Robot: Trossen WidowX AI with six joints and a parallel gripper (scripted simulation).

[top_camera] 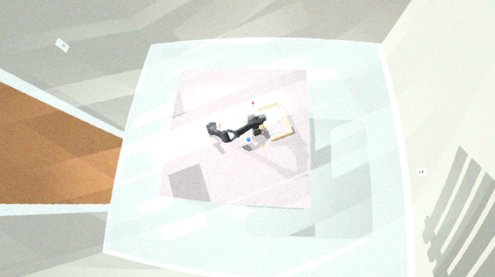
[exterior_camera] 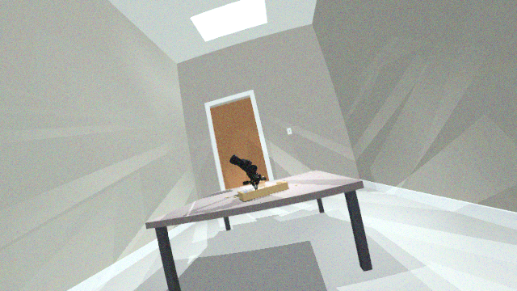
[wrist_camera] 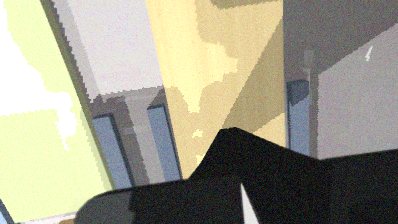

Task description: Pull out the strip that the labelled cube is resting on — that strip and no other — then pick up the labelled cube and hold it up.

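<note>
Now: the small blue thing 100 mm to the right of my gripper tip and 60 mm behind it. From my gripper tip the other things lie so: small red thing: 250 mm to the left, 20 mm behind.
</note>
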